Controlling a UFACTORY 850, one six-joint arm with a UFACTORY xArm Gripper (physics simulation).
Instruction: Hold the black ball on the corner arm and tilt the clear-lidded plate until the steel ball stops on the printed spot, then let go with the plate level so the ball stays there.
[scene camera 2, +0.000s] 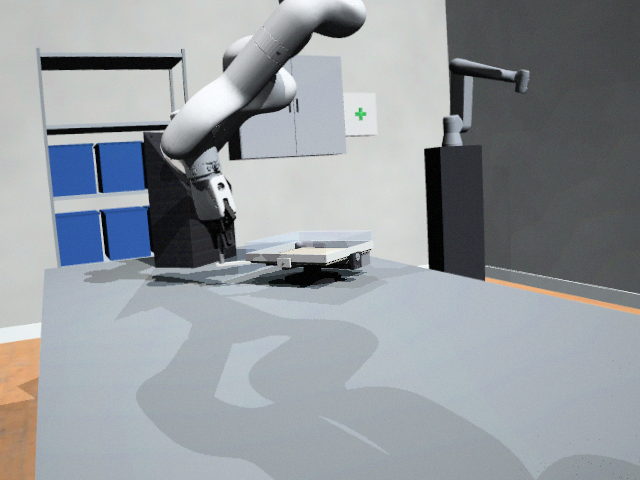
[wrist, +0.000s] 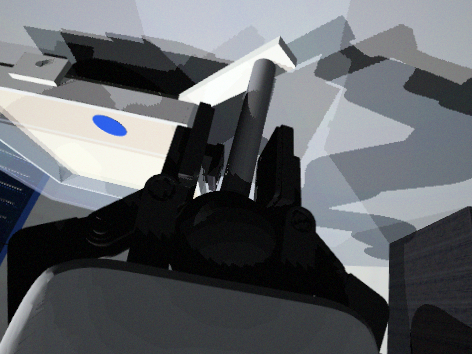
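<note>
There's a clear-lidded plate (scene camera 2: 300, 247) and (wrist: 88, 143) that I can see, and I can see my gripper (wrist: 239, 134) too.
</note>
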